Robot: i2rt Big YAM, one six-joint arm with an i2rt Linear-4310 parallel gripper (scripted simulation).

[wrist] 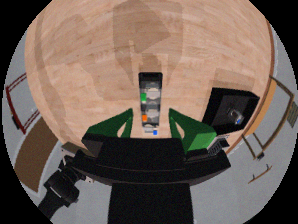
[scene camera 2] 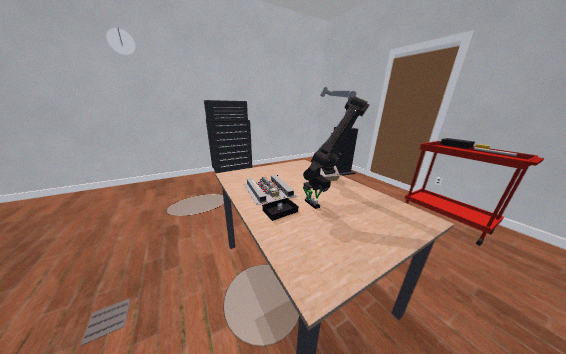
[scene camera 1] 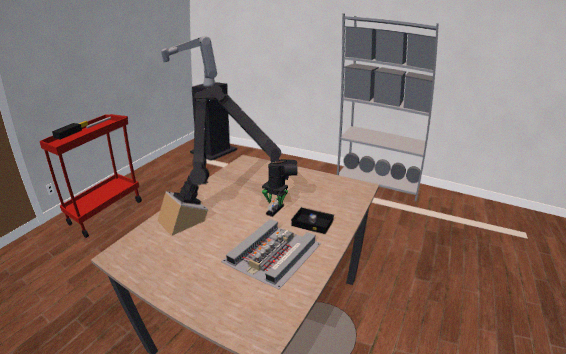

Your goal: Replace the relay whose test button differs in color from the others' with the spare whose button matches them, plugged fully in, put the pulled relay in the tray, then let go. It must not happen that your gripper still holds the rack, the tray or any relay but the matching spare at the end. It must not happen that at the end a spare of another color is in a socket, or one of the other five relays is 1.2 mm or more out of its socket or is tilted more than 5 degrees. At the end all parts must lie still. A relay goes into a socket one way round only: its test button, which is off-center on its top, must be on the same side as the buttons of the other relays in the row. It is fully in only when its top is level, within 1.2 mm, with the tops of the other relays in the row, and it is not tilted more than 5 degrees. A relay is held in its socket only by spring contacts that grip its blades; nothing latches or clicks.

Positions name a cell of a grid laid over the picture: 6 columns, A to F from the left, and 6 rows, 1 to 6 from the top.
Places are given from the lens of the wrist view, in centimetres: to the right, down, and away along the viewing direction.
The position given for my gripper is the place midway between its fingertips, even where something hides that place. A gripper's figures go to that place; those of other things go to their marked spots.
my gripper (wrist: D3): 0, 0, 13
black tray (wrist: E4): 20, 3, 19
